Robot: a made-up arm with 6 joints. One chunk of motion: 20 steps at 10 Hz.
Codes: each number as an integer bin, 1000 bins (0 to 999) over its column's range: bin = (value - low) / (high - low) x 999, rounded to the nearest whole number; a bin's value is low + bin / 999 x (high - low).
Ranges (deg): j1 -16..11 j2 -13..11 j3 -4..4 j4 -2..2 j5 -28..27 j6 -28..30
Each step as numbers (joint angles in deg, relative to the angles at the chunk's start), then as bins.
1 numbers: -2.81 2.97 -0.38 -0.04 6.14 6.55
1 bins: 488 665 452 490 620 595
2 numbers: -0.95 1.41 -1.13 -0.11 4.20 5.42
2 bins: 557 600 358 472 585 576
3 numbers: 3.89 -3.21 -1.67 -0.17 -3.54 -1.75
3 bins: 736 408 291 457 444 452
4 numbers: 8.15 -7.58 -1.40 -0.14 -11.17 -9.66
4 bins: 894 226 325 465 306 316
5 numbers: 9.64 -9.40 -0.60 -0.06 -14.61 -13.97
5 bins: 949 150 425 485 243 242
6 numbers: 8.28 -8.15 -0.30 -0.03 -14.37 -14.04
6 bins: 898 202 462 492 248 240
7 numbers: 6.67 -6.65 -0.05 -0.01 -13.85 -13.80
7 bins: 839 264 493 497 257 245
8 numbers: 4.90 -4.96 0.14 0.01 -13.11 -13.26
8 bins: 773 335 517 502 270 254
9 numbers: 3.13 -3.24 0.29 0.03 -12.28 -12.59
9 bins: 708 406 536 507 286 265
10 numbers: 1.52 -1.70 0.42 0.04 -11.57 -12.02
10 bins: 648 470 552 509 298 275
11 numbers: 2.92 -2.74 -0.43 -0.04 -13.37 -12.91
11 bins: 700 427 446 490 266 260
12 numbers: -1.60 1.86 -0.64 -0.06 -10.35 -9.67
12 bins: 533 619 420 485 321 316
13 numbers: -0.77 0.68 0.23 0.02 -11.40 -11.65
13 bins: 564 569 528 504 302 282
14 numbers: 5.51 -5.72 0.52 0.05 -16.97 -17.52
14 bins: 796 303 564 512 200 181
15 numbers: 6.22 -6.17 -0.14 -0.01 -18.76 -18.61
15 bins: 822 284 482 497 168 162
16 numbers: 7.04 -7.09 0.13 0.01 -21.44 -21.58
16 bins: 852 246 516 502 119 111
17 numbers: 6.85 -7.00 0.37 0.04 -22.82 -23.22
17 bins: 845 250 546 509 94 82
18 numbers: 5.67 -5.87 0.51 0.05 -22.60 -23.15
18 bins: 802 297 563 512 98 84
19 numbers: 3.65 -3.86 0.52 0.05 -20.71 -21.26
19 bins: 727 380 564 512 132 116
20 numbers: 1.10 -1.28 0.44 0.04 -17.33 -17.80
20 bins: 633 488 554 509 194 176
